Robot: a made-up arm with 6 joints.
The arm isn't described. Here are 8 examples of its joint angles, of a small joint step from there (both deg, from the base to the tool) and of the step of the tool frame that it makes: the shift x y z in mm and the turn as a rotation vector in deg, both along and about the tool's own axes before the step.
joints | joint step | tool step
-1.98 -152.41 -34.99 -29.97 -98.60 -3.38 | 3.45 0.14 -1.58 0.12 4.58 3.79 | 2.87 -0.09 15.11 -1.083 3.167 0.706
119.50 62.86 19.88 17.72 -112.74 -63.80 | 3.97 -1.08 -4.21 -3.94 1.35 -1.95 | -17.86 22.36 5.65 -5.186 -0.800 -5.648
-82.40 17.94 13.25 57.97 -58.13 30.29 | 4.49 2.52 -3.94 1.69 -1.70 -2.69 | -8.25 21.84 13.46 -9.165 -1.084 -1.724
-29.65 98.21 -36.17 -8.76 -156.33 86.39 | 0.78 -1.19 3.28 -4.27 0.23 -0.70 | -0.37 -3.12 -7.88 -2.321 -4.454 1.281
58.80 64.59 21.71 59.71 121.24 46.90 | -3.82 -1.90 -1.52 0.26 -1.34 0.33 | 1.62 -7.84 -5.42 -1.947 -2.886 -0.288
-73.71 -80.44 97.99 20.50 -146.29 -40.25 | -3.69 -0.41 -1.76 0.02 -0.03 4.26 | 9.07 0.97 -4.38 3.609 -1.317 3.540
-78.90 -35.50 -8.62 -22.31 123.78 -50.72 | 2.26 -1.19 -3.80 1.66 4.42 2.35 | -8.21 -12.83 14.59 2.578 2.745 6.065
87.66 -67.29 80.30 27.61 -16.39 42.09 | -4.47 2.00 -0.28 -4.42 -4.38 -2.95 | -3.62 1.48 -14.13 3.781 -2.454 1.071
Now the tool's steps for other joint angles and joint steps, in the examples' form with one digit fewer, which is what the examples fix.
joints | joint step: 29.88 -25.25 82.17 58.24 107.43 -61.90 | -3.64 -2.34 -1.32 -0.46 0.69 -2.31
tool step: -3.3 -3.2 0.0 -2.20 2.49 -2.60
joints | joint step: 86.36 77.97 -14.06 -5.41 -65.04 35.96 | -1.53 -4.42 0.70 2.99 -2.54 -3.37
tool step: 15.9 -29.3 7.7 -1.41 2.19 7.99
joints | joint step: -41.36 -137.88 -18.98 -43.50 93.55 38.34 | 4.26 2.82 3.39 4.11 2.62 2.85
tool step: -1.5 -10.1 18.7 -6.94 1.45 -2.68
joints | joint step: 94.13 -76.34 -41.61 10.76 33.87 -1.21 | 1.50 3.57 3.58 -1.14 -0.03 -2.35
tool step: 7.4 -22.3 17.3 -4.35 2.56 4.93
